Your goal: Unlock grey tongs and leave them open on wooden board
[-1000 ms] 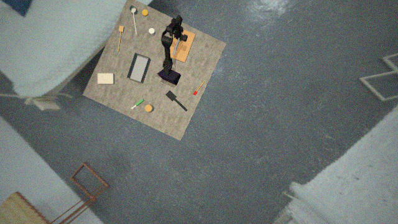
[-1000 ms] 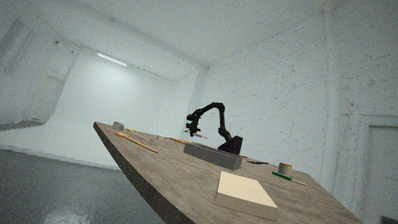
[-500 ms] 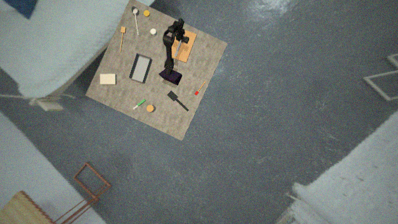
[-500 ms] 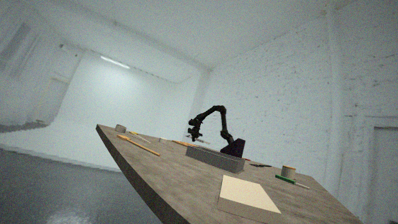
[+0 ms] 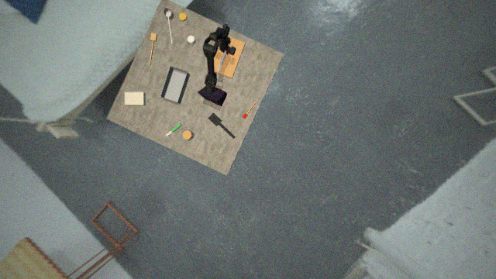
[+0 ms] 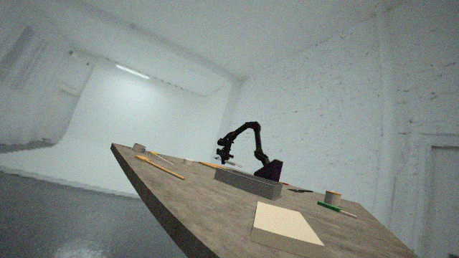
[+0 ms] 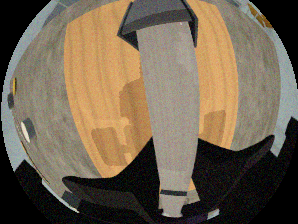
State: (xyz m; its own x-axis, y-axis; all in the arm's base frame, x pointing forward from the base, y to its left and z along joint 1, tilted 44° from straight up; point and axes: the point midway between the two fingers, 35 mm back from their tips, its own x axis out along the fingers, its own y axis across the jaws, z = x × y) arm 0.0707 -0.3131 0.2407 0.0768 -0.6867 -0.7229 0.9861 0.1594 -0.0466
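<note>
The wooden board is 4 cm below my gripper tip. Round my gripper tip: roasting tin: 49 cm to the left, 28 cm ahead, 2 cm below; then yellow disc: 56 cm ahead, 12 cm to the right, 4 cm below; then white disc: 37 cm ahead, 4 cm to the left, 3 cm below.
</note>
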